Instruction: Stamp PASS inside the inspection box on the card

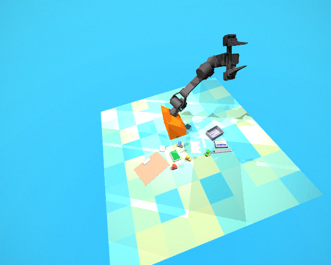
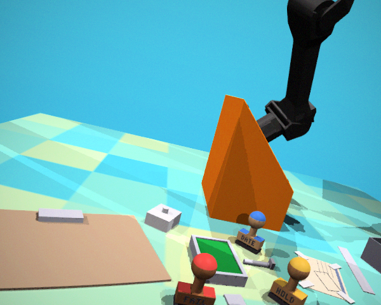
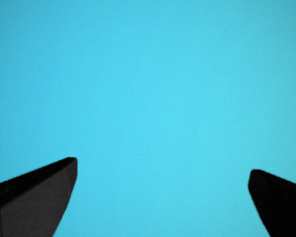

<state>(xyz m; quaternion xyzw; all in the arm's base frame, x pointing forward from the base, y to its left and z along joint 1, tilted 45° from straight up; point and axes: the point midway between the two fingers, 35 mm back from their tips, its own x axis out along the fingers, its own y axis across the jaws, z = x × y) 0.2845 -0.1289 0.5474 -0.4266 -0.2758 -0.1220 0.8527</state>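
Now: the green-knobbed stamp 66 cm below my gripper tip, 11 cm to the right of it and 10 cm ahead of it. Also, from my gripper tip: card: 68 cm below, 18 cm to the right, 2 cm ahead; grey tray: 67 cm below, 6 cm behind; labelled stamp-pad box: 67 cm below, 4 cm ahead, 2 cm to the left.
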